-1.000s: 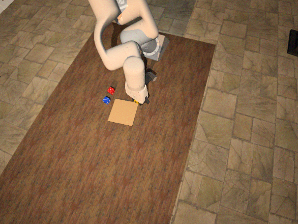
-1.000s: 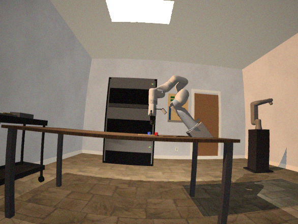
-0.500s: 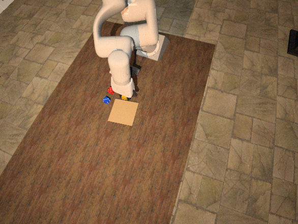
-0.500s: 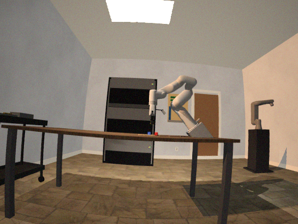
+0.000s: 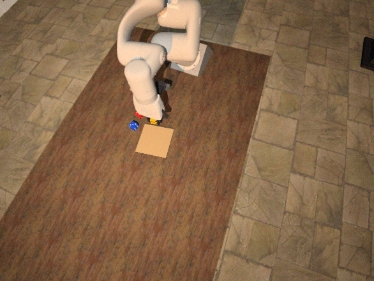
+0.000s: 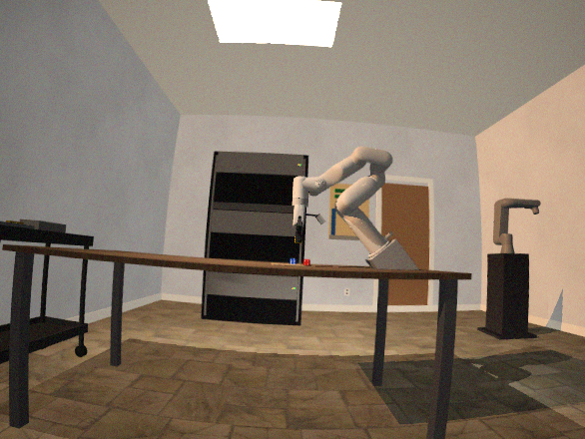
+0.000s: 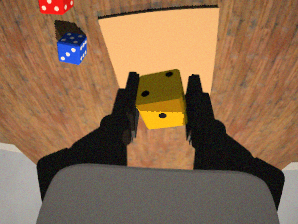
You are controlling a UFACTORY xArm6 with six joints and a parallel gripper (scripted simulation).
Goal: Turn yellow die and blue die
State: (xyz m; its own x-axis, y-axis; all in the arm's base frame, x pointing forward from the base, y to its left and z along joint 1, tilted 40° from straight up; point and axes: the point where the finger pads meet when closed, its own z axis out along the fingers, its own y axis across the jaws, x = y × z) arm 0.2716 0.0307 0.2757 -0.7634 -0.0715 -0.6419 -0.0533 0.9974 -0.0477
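Right now the tan mat is 50 mm ahead of my hand and 120 mm below it. Also, from my hand: yellow die: 10 mm below; red die: 40 mm behind, 130 mm to the right, 110 mm below; blue die: 30 mm ahead, 120 mm to the right, 110 mm below.
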